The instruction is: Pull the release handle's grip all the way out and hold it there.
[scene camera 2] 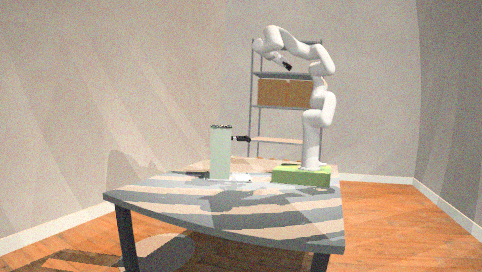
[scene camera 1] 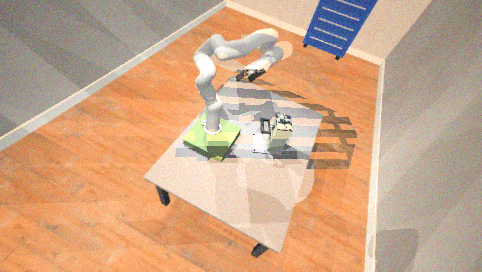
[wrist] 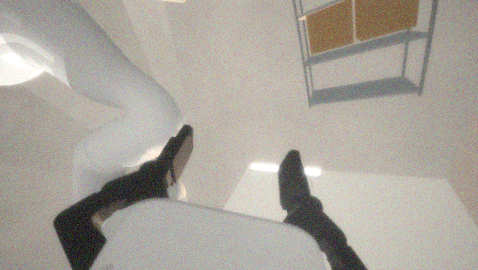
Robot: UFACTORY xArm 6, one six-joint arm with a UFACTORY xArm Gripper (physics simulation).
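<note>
The release handle's black looped grip [scene camera 1: 262, 125] [scene camera 2: 243, 139] sticks out sideways from the upper part of a pale green upright box [scene camera 1: 280, 137] [scene camera 2: 220, 154], on the side towards the arm's base. A short rod shows between grip and box in scene camera 2. The box stands on a white base plate [scene camera 1: 258, 144] [scene camera 2: 241, 177]. My gripper [scene camera 1: 245, 78] [scene camera 2: 288, 66] [wrist: 239, 148] is open and empty, high above the table's far end and well apart from the grip. The handle does not show in the wrist view, where my fingers point towards wall and ceiling.
The arm stands on a green block [scene camera 1: 227, 135] [scene camera 2: 300, 176] beside the handle unit, on the table [scene camera 1: 220, 182] [scene camera 2: 300, 217]. A metal shelf rack [scene camera 2: 250, 100] [wrist: 367, 91] stands behind the table in scene camera 2. A blue cabinet [scene camera 1: 332, 31] stands by the far wall.
</note>
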